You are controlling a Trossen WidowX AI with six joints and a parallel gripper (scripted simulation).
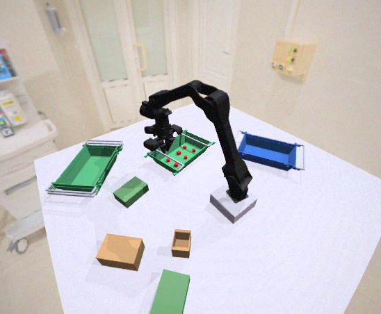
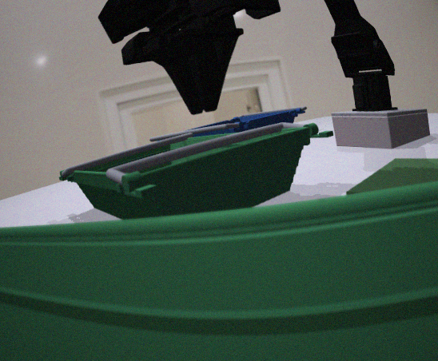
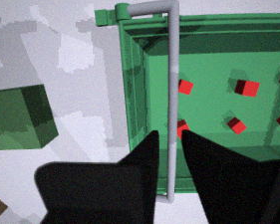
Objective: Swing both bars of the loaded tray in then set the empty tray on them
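The blue tray lies 17 cm behind my gripper tip, 48 cm to the right of it and 5 cm below it. From my gripper tip the other things lie so: open box 39 cm behind, 11 cm to the left, 8 cm below.
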